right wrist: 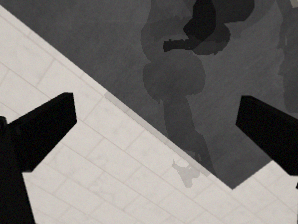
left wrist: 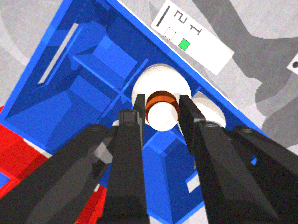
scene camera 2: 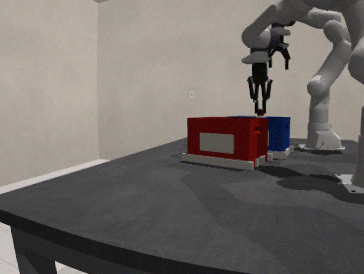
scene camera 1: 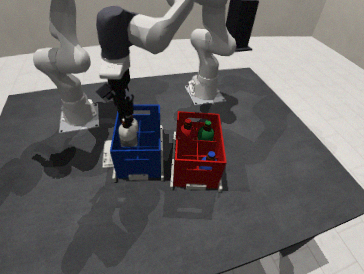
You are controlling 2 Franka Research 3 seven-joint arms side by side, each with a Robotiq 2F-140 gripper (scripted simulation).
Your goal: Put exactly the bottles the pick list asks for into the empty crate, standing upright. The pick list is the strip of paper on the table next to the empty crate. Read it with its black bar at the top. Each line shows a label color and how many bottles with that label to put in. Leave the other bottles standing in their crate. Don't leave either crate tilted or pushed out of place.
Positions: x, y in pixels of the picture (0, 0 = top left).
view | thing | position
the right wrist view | my right gripper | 157, 109
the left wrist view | my left gripper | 161, 107
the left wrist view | blue crate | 92, 80
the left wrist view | white bottle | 161, 84
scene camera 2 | my left gripper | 260, 113
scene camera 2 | red crate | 234, 138
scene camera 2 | blue crate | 278, 138
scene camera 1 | my left gripper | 125, 123
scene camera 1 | red crate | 187, 152
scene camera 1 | blue crate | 147, 159
